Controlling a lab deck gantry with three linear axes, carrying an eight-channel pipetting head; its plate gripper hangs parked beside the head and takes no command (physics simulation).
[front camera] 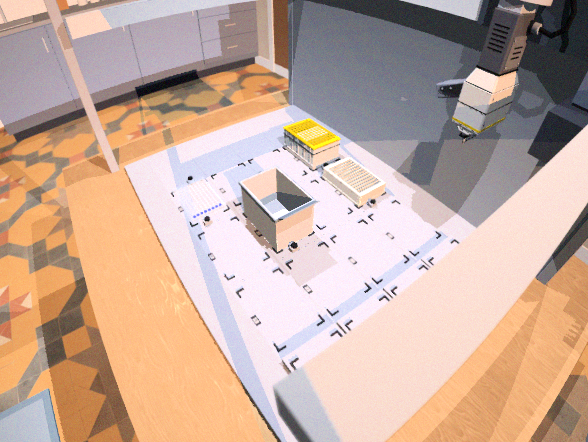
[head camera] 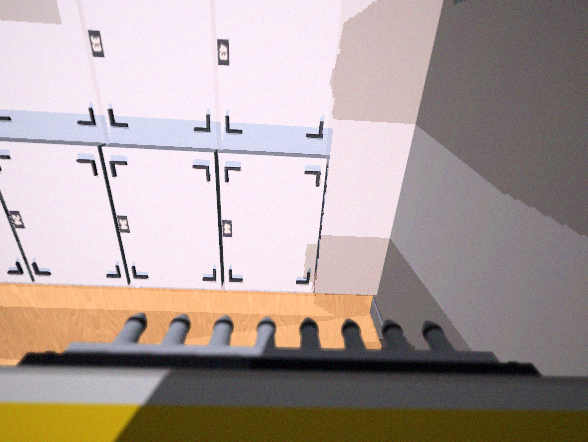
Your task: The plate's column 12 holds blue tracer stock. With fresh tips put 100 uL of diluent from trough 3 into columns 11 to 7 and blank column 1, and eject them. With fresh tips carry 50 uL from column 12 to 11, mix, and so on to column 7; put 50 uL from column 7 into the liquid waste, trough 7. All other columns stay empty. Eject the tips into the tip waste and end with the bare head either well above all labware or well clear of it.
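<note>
The pipetting head [front camera: 483, 102] hangs high at the right, well to the side of the labware. Its row of nozzles [head camera: 266, 327] is bare, without tips, in the head view. A dark arm [front camera: 450, 88] beside the head may be the parked plate gripper; its fingers cannot be made out. The pale plate [front camera: 200, 194] stands at the left of the deck, with blue wells [front camera: 207, 210] along its near edge; any colour in other wells is too faint to tell. The white trough reservoir [front camera: 360, 182] stands right of the open tip waste box [front camera: 295, 229]. Its liquid levels cannot be read.
A yellow-topped tip rack [front camera: 311, 136] stands behind the reservoir; part of its top looks paler. Black corner brackets mark the deck [front camera: 305, 312] [head camera: 160, 200]. A grey wall [front camera: 360, 75] rises behind the deck. A pale beam [front camera: 440, 300] crosses the front right.
</note>
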